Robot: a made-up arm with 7 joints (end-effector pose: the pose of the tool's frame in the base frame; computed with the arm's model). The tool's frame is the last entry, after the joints. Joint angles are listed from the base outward.
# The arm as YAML. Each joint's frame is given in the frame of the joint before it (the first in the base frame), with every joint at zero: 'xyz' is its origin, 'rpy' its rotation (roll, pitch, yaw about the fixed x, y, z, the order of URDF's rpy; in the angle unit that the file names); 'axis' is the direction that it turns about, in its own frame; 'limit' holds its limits. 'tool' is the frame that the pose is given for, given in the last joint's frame.
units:
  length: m
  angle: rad
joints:
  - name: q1
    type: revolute
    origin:
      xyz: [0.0, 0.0, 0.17]
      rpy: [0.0, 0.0, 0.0]
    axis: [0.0, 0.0, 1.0]
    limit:
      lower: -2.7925
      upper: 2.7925
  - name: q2
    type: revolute
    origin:
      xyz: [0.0, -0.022, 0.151]
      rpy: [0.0, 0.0, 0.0]
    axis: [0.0, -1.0, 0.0]
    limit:
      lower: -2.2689
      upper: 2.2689
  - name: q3
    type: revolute
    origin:
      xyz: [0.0, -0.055, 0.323]
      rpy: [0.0, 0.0, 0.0]
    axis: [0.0, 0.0, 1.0]
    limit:
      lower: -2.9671
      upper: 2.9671
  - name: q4
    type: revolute
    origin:
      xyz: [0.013, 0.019, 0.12]
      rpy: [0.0, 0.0, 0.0]
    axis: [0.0, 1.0, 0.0]
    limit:
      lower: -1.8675
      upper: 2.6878
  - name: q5
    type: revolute
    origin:
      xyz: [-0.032, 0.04, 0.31]
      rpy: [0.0, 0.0, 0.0]
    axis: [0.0, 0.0, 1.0]
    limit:
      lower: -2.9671
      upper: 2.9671
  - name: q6
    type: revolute
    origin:
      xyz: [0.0, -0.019, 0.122]
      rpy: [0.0, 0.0, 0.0]
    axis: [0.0, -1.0, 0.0]
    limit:
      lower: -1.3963
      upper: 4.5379
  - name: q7
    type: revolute
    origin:
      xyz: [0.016, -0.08, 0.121]
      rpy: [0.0, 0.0, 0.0]
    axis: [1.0, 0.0, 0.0]
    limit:
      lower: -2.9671
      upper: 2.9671
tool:
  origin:
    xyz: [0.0, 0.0, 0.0]
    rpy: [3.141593, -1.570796, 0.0]
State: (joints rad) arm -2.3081 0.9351 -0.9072 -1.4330 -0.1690 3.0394 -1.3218
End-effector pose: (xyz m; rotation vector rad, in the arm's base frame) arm 0.4153 0.2422 0.3906 1.4405 -1.7219 0.5546
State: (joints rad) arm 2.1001 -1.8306 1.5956 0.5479 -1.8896 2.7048 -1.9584
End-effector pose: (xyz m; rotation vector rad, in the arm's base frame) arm -0.4119 0.6771 0.2704 0.7152 -0.4735 -2.3447
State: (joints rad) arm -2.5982 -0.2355 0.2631 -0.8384 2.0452 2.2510 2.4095
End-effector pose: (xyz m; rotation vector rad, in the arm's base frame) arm -0.0564 0.1011 1.1101 -0.4523 -0.5582 -0.8123
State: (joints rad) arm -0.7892 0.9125 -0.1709 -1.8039 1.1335 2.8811 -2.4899
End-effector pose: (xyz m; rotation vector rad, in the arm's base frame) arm -0.3935 0.3260 0.3273 2.1773 0.8209 -1.0578
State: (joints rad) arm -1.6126 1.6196 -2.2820 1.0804 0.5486 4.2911 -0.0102
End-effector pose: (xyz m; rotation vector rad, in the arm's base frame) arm -0.3685 0.5247 0.0640 -1.0582 0.7585 -1.9521
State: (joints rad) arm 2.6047 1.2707 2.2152 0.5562 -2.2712 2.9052 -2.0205
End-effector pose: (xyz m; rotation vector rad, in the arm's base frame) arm 0.7099 -0.3293 0.3596 -1.5576 2.6976 -0.2873
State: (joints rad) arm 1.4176 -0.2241 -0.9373 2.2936 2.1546 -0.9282 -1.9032
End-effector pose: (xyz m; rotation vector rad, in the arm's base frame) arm 0.3286 0.3641 0.3545 -0.2879 -0.7248 -0.5595
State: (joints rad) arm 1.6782 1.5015 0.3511 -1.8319 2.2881 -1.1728 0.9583
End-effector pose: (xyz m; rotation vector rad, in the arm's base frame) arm 0.0582 -0.3173 -0.1314 0.9044 -0.1485 -2.6756
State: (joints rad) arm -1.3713 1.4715 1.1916 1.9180 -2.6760 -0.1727 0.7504
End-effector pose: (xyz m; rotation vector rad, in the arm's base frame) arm 0.4182 0.4401 0.4439 -1.0002 -0.0038 0.4365
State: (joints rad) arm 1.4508 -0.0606 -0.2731 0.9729 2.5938 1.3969 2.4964
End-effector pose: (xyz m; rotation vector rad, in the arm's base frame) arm 0.1832 0.4900 0.8998 -0.3651 -1.2881 -2.8152
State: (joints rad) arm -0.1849 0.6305 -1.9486 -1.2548 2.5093 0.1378 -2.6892
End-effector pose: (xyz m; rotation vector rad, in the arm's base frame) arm -0.0586 0.3584 1.0244 -0.4856 1.7034 -0.4718
